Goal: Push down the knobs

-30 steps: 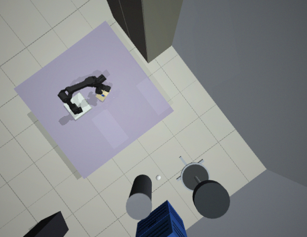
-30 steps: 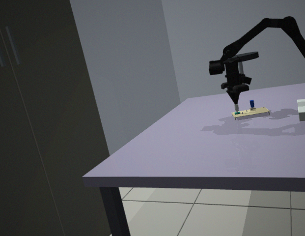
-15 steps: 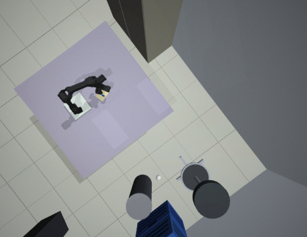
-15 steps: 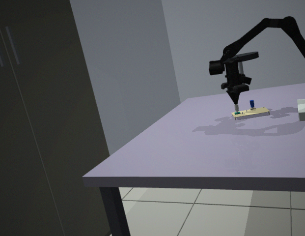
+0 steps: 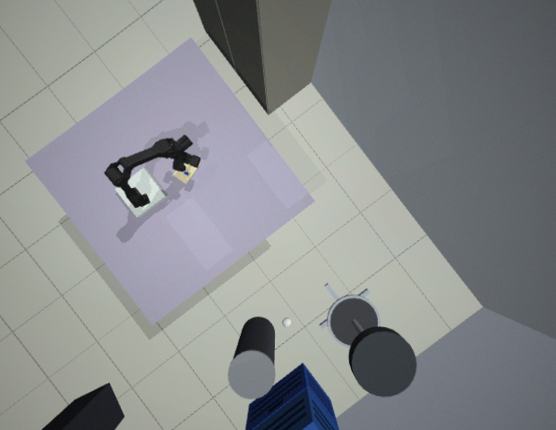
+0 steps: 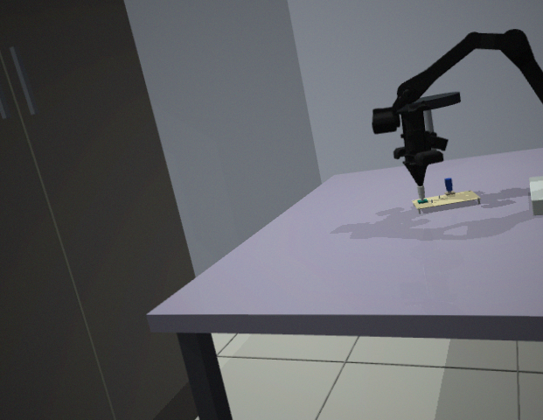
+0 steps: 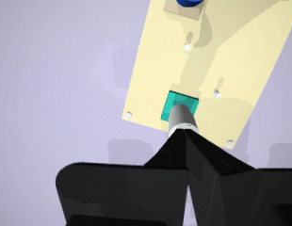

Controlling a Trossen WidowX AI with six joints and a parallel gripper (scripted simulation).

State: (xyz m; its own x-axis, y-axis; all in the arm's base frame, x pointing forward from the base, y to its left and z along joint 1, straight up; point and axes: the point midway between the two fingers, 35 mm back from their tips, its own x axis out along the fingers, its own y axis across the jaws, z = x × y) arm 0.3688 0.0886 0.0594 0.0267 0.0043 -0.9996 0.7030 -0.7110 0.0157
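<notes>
Right now my gripper tip is 1 cm above the grey knob. The rest, counted from my gripper tip: blue knob (6 cm behind, 5 cm to the right, 2 cm below).
</notes>
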